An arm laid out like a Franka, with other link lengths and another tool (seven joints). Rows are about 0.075 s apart.
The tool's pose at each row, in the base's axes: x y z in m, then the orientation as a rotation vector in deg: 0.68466 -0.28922 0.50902 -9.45 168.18 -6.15; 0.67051 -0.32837 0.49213 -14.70 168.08 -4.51; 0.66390 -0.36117 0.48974 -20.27 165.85 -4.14; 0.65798 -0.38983 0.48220 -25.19 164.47 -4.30; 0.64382 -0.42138 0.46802 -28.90 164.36 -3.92; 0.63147 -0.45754 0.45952 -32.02 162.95 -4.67
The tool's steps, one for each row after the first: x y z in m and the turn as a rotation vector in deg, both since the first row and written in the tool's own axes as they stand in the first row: 0.02168 -0.03593 0.01604 -1.46 0.01 -3.42; 0.03245 -0.06756 0.01904 -1.96 -1.83 -7.23; 0.04306 -0.09472 0.02696 -2.13 -2.68 -10.64; 0.06332 -0.12335 0.03988 -2.66 -2.35 -13.14; 0.08126 -0.15720 0.04790 -2.30 -3.24 -15.41
